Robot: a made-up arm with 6 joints. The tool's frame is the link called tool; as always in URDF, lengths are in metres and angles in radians. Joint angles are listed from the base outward.
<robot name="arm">
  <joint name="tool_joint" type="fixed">
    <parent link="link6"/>
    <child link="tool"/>
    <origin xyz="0 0 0"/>
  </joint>
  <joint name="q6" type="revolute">
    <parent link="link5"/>
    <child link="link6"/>
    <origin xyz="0 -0.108 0"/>
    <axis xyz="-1 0 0"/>
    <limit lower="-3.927" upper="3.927"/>
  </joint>
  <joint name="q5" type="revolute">
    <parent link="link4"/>
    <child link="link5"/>
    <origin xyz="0.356 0 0"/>
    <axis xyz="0 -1 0"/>
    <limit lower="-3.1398" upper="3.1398"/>
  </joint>
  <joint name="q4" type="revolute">
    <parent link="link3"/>
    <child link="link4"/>
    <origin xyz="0 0 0"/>
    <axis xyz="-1 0 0"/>
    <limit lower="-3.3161" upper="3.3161"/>
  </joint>
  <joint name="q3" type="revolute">
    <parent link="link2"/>
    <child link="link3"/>
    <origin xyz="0 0 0.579"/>
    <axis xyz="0 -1 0"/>
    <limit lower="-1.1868" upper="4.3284"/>
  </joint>
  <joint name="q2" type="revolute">
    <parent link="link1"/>
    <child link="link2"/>
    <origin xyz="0 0 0"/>
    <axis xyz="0 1 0"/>
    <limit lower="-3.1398" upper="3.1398"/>
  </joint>
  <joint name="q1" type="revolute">
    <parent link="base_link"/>
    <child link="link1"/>
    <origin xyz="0 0 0.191"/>
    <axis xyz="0 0 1"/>
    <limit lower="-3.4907" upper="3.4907"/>
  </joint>
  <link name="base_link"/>
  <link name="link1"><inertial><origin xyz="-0.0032 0.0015 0.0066"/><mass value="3.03"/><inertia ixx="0.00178" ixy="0" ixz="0" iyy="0.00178" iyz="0" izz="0.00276"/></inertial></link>
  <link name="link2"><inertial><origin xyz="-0.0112 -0.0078 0.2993"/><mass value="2.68"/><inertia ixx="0.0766" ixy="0" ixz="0" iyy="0.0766" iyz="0" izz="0.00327"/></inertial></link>
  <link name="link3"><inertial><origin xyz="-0.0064 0.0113 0.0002"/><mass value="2.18"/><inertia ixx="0.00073" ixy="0" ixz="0" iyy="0.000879" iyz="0" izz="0.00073"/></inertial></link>
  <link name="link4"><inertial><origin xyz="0.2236 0.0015 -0.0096"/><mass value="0.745"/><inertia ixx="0.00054" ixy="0" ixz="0" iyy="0.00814" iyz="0" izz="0.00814"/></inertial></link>
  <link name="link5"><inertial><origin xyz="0.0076 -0.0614 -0.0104"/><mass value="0.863"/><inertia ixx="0.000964" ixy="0" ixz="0" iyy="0.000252" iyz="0" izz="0.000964"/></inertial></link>
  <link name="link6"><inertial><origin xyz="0.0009 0.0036 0.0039"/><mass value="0.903"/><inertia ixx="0.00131" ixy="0" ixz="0" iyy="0.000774" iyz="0" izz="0.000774"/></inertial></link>
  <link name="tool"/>
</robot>
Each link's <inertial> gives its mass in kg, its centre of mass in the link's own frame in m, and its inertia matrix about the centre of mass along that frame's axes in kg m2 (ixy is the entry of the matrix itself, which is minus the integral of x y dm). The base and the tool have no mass. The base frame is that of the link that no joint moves.
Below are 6 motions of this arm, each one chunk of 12 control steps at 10 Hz.
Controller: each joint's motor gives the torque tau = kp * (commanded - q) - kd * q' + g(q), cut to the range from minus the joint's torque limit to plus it. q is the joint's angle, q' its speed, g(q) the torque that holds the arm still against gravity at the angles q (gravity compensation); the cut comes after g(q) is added. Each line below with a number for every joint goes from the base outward.
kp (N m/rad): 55 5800 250 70 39 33
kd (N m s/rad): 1.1 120 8.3 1.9 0.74 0.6
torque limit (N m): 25 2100 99 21 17 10
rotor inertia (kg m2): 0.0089 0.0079 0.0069 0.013 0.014 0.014
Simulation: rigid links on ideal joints. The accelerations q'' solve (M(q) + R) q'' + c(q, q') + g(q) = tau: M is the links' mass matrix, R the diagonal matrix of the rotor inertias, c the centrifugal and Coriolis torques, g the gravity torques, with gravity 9.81 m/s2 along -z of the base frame. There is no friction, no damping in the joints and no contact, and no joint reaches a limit. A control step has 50 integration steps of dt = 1/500 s. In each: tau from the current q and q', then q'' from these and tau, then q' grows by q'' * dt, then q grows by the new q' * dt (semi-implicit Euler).
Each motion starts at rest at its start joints. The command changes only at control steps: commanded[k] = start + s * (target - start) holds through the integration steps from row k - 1 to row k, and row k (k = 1, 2, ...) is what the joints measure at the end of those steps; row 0 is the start. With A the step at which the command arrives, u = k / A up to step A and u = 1 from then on. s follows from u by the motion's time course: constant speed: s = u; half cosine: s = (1 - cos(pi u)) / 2; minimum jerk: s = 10 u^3 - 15 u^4 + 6 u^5; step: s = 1 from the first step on.
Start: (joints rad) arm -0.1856 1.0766 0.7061 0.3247 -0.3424 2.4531
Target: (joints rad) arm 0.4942 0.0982 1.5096 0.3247 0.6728 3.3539
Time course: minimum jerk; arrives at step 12
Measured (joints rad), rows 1 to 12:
1: -0.1852 1.0711 0.7126 0.3270 -0.3371 2.4582
2: -0.1820 1.0391 0.7494 0.3387 -0.3053 2.4880
3: -0.1683 0.9692 0.8237 0.3565 -0.2338 2.5530
4: -0.1305 0.8617 0.9291 0.3743 -0.1215 2.6528
5: -0.0454 0.7252 1.0550 0.3887 0.0230 2.7796
6: 0.1227 0.5740 1.1856 0.3965 0.1841 2.9197
7: 0.4087 0.4251 1.3021 0.3947 0.3427 3.0568
8: 0.7129 0.2931 1.3964 0.3854 0.4812 3.1748
9: 0.5368 0.1924 1.4640 0.3601 0.5835 3.2665
10: 0.2799 0.1257 1.5229 0.3601 0.6448 3.3352
11: 0.5447 0.1017 1.5178 0.3317 0.6725 3.3469
12: 0.4915 0.0988 1.5033 0.3200 0.6721 3.3548

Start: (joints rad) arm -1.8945 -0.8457 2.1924 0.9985 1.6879 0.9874
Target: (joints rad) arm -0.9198 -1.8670 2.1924 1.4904 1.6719 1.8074
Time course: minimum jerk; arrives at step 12
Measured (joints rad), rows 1 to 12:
1: -1.8936 -0.8514 2.1949 1.0024 1.6880 0.9922
2: -1.8871 -0.8847 2.2076 1.0240 1.6881 1.0202
3: -1.8660 -0.9575 2.2262 1.0664 1.6875 1.0807
4: -1.8198 -1.0692 2.2440 1.1258 1.6859 1.1730
5: -1.7389 -1.2113 2.2573 1.1958 1.6833 1.2893
6: -1.6146 -1.3690 2.2628 1.2689 1.6798 1.4175
7: -1.4397 -1.5252 2.2587 1.3376 1.6760 1.5433
8: -1.2139 -1.6627 2.2455 1.3958 1.6726 1.6530
9: -0.9530 -1.7682 2.2267 1.4389 1.6701 1.7358
10: -0.6973 -1.8344 2.2091 1.4644 1.6688 1.7863
11: -0.5022 -1.8631 2.1977 1.4732 1.6685 1.8065
12: -0.4116 -1.8671 2.1927 1.4741 1.6690 1.8077

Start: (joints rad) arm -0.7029 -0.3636 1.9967 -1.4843 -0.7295 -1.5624
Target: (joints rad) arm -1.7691 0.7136 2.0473 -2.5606 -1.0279 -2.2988
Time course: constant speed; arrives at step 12
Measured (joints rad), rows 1 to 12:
1: -0.7510 -0.2650 1.9545 -1.5673 -0.7570 -1.6355
2: -0.9546 -0.1768 1.9596 -1.6671 -0.7822 -1.6958
3: -1.0645 -0.0870 1.9685 -1.7613 -0.8076 -1.7568
4: -1.0813 0.0029 1.9696 -1.8326 -0.8315 -1.8185
5: -1.1811 0.0926 1.9753 -1.9238 -0.8571 -1.8798
6: -1.2497 0.1824 1.9791 -2.0117 -0.8818 -1.9416
7: -1.3330 0.2722 1.9834 -2.0968 -0.9068 -2.0020
8: -1.4147 0.3618 1.9883 -2.1837 -0.9318 -2.0629
9: -1.4985 0.4515 1.9931 -2.2706 -0.9568 -2.1240
10: -1.5837 0.5412 1.9977 -2.3577 -0.9819 -2.1851
11: -1.6696 0.6309 2.0024 -2.4452 -1.0070 -2.2463
12: -1.7560 0.7206 2.0071 -2.5329 -1.0321 -2.3074

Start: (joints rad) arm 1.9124 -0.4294 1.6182 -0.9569 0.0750 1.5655
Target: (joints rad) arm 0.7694 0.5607 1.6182 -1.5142 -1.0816 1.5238
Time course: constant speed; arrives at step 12
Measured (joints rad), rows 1 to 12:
1: 1.8440 -0.3385 1.5756 -1.0210 -0.0298 1.5650
2: 1.6457 -0.2573 1.5736 -1.0744 -0.1264 1.5616
3: 1.5563 -0.1753 1.5829 -1.1164 -0.2221 1.5591
4: 1.5291 -0.0916 1.5737 -1.1562 -0.3177 1.5545
5: 1.4356 -0.0098 1.5777 -1.1918 -0.4134 1.5523
6: 1.3263 0.0732 1.5755 -1.2355 -0.5094 1.5477
7: 1.2353 0.1557 1.5752 -1.2855 -0.6055 1.5427
8: 1.1433 0.2382 1.5753 -1.3321 -0.7017 1.5390
9: 1.0533 0.3207 1.5752 -1.3781 -0.7979 1.5354
10: 0.9639 0.4032 1.5751 -1.4236 -0.8941 1.5319
11: 0.8736 0.4857 1.5751 -1.4689 -0.9904 1.5283
12: 0.7821 0.5683 1.5751 -1.5141 -1.0868 1.5248

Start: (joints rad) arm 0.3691 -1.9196 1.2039 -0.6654 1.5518 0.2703
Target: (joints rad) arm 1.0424 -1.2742 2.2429 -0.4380 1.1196 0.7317
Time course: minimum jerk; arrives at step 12
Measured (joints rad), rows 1 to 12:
1: 0.3695 -1.9161 1.2080 -0.6650 1.5494 0.2729
2: 0.3724 -1.8956 1.2335 -0.6618 1.5350 0.2882
3: 0.3833 -1.8504 1.2954 -0.6517 1.5039 0.3215
4: 0.4099 -1.7805 1.3973 -0.6329 1.4562 0.3725
5: 0.4605 -1.6913 1.5325 -0.6061 1.3958 0.4371
6: 0.5420 -1.5919 1.6884 -0.5733 1.3289 0.5087
7: 0.6580 -1.4931 1.8484 -0.5377 1.2628 0.5794
8: 0.8064 -1.4057 1.9948 -0.5033 1.2046 0.6416
9: 0.9765 -1.3382 2.1122 -0.4736 1.1602 0.6892
10: 1.1477 -1.2956 2.1914 -0.4515 1.1327 0.7187
11: 1.2931 -1.2770 2.2315 -0.4379 1.1213 0.7308
12: 1.3870 -1.2743 2.2425 -0.4322 1.1204 0.7319

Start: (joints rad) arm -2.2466 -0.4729 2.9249 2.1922 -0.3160 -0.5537
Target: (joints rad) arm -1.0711 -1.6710 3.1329 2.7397 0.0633 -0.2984
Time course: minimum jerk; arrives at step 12
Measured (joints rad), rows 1 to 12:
1: -2.2452 -0.4793 2.9279 2.1942 -0.3139 -0.5524
2: -2.2336 -0.5173 2.9435 2.2073 -0.3013 -0.5445
3: -2.1956 -0.6010 2.9695 2.2393 -0.2739 -0.5265
4: -2.1176 -0.7306 3.0010 2.2914 -0.2320 -0.4982
5: -1.9930 -0.8960 3.0338 2.3605 -0.1792 -0.4618
6: -1.8192 -1.0803 3.0641 2.4410 -0.1208 -0.4212
7: -1.5959 -1.2636 3.0894 2.5252 -0.0632 -0.3809
8: -1.3303 -1.4260 3.1083 2.6038 -0.0122 -0.3457
9: -1.0486 -1.5514 3.1214 2.6673 0.0270 -0.3191
10: -0.8011 -1.6310 3.1297 2.7091 0.0516 -0.3029
11: -0.6489 -1.6660 3.1330 2.7290 0.0619 -0.2966
12: -0.6320 -1.6711 3.1311 2.7349 0.0632 -0.2966

